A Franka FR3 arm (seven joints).
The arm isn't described. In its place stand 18 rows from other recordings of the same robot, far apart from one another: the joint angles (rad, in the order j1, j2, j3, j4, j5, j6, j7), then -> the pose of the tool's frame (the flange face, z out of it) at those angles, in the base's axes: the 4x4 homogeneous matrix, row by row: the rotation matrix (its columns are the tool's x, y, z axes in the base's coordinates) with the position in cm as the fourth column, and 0 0 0 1 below.
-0.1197, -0.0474, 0.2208, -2.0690, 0.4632, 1.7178, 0.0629 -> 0.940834, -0.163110, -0.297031, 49.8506; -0.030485, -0.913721, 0.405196, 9.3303; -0.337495, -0.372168, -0.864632, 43.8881; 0, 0, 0, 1
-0.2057, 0.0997, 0.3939, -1.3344, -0.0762, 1.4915, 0.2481 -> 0.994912, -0.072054, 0.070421, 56.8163; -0.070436, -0.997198, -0.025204, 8.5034; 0.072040, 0.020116, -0.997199, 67.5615; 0, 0, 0, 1
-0.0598, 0.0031, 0.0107, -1.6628, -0.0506, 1.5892, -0.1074 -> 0.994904, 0.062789, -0.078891, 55.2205; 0.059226, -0.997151, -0.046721, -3.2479; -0.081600, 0.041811, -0.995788, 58.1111; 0, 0, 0, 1
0.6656, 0.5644, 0.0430, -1.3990, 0.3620, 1.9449, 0.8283 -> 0.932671, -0.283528, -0.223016, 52.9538; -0.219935, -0.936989, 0.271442, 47.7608; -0.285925, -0.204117, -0.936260, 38.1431; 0, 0, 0, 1
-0.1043, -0.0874, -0.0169, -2.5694, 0.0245, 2.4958, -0.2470 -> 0.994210, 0.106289, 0.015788, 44.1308; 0.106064, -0.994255, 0.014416, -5.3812; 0.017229, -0.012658, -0.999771, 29.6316; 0, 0, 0, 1
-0.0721, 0.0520, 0.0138, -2.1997, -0.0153, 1.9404, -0.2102 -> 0.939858, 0.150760, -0.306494, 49.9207; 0.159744, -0.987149, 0.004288, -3.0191; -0.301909, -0.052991, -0.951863, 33.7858; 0, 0, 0, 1
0.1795, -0.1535, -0.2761, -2.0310, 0.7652, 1.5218, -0.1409 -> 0.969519, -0.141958, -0.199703, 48.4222; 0.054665, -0.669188, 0.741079, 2.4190; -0.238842, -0.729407, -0.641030, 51.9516; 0, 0, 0, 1
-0.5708, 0.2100, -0.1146, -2.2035, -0.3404, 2.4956, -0.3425 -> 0.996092, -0.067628, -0.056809, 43.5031; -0.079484, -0.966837, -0.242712, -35.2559; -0.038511, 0.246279, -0.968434, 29.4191; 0, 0, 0, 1
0.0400, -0.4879, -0.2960, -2.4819, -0.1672, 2.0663, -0.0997 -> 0.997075, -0.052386, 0.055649, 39.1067; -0.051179, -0.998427, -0.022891, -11.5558; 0.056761, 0.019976, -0.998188, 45.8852; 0, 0, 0, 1
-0.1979, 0.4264, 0.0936, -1.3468, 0.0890, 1.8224, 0.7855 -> 0.608297, -0.791022, 0.065257, 68.7274; -0.791860, -0.599216, 0.117893, -7.6511; -0.054153, -0.123388, -0.990880, 48.9286; 0, 0, 0, 1
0.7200, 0.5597, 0.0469, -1.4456, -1.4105, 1.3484, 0.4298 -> 0.880474, 0.065269, 0.469580, 57.0630; 0.472782, -0.047235, -0.879912, 37.0400; -0.035250, 0.996749, -0.072447, 42.3310; 0, 0, 0, 1
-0.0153, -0.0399, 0.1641, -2.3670, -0.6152, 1.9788, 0.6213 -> 0.986580, -0.076034, -0.144498, 46.0259; -0.145132, -0.813839, -0.562675, 3.1952; -0.074815, 0.576095, -0.813952, 32.6357; 0, 0, 0, 1
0.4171, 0.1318, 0.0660, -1.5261, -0.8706, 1.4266, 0.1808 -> 0.966427, 0.190111, 0.172852, 55.4929; 0.253794, -0.601293, -0.757651, 18.5731; -0.040103, 0.776083, -0.629354, 60.1238; 0, 0, 0, 1
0.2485, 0.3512, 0.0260, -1.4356, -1.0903, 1.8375, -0.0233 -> 0.861857, 0.329771, 0.385297, 67.5849; 0.496031, -0.389901, -0.775841, 11.3565; -0.105622, 0.859784, -0.499616, 53.8675; 0, 0, 0, 1
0.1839, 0.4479, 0.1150, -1.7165, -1.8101, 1.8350, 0.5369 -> 0.800121, 0.062915, 0.596530, 67.4731; 0.594905, 0.044057, -0.802588, 11.5398; -0.076776, 0.997046, -0.002177, 38.6138; 0, 0, 0, 1
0.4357, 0.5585, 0.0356, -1.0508, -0.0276, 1.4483, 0.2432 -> 0.964510, 0.224489, -0.139014, 62.2918; 0.215055, -0.973343, -0.079719, 30.5958; -0.153205, 0.046994, -0.987076, 50.5351; 0, 0, 0, 1
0.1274, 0.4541, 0.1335, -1.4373, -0.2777, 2.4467, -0.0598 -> 0.748227, 0.367174, 0.552576, 71.3849; 0.435433, -0.900181, 0.008543, 17.0297; 0.500555, 0.234218, -0.833419, 49.5860; 0, 0, 0, 1
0.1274, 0.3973, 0.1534, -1.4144, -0.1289, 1.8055, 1.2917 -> 0.546015, -0.837593, 0.017473, 65.8573; -0.835405, -0.545920, -0.063792, 16.1613; 0.062971, 0.020235, -0.997810, 47.6057; 0, 0, 0, 1
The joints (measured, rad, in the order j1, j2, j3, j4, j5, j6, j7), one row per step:
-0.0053 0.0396 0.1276 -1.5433 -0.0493 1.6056 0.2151
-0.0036 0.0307 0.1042 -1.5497 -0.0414 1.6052 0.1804
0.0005 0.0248 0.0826 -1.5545 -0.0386 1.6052 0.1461
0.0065 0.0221 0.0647 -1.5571 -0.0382 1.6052 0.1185
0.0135 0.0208 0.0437 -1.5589 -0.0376 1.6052 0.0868
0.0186 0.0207 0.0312 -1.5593 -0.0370 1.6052 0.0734
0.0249 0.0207 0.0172 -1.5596 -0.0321 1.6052 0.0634
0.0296 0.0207 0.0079 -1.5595 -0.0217 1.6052 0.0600
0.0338 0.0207 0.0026 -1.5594 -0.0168 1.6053 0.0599
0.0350 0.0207 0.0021 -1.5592 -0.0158 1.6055 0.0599
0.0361 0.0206 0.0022 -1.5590 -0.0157 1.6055 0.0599
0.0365 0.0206 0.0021 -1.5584 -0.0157 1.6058 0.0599
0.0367 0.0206 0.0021 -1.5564 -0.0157 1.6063 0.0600
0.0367 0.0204 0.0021 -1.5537 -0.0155 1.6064 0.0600
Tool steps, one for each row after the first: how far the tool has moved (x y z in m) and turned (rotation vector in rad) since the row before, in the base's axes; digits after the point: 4 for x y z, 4 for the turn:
-0.0016 -0.0112 0.0019 0.0052 0.0001 0.0129
-0.0010 -0.0094 0.0010 0.0008 0.0003 0.0168
-0.0004 -0.0066 0.0003 -0.0010 0.0009 0.0157
0.0000 -0.0077 -0.0001 -0.0008 0.0016 0.0177
0.0001 -0.0040 -0.0001 0.0000 0.0008 0.0060
0.0001 -0.0037 -0.0002 0.0043 0.0008 0.0022
0.0000 -0.0015 0.0000 0.0101 0.0004 -0.0013
0.0000 -0.0001 0.0000 0.0048 0.0000 -0.0010
0.0000 0.0005 0.0001 0.0010 -0.0004 0.0007
0.0000 0.0007 0.0002 0.0001 -0.0003 0.0012
0.0000 0.0002 0.0003 0.0000 -0.0009 0.0003
0.0001 0.0001 0.0010 0.0001 -0.0025 0.0001
0.0000 0.0000 0.0014 0.0003 -0.0030 0.0000

